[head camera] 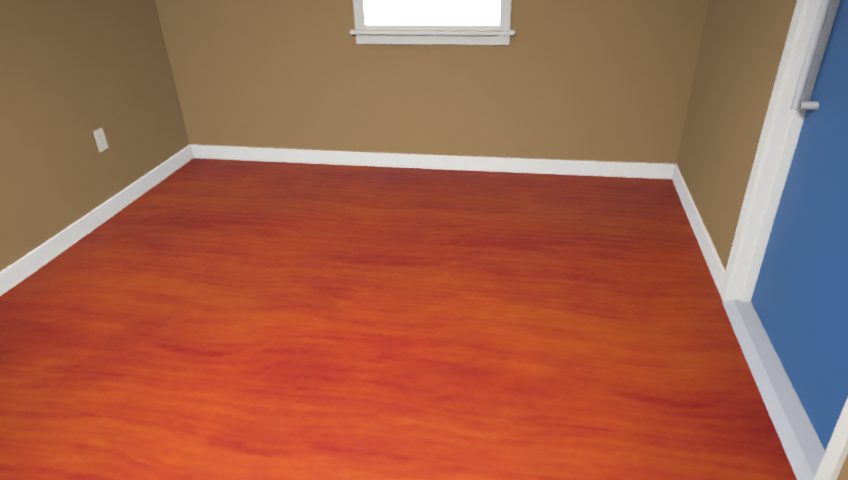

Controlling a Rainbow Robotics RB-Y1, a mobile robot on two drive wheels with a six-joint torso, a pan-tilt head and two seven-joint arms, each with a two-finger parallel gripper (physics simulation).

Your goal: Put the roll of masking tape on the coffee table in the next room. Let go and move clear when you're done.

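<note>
The roll of masking tape and the coffee table do not show in the head camera view. Neither my left gripper nor my right gripper is in view, so I cannot see whether they hold anything.
A doorway with a white frame stands at the right, with a pale sill and a blue surface beyond. Brown walls with white baseboards bound the red-orange wood floor. A window is in the far wall.
</note>
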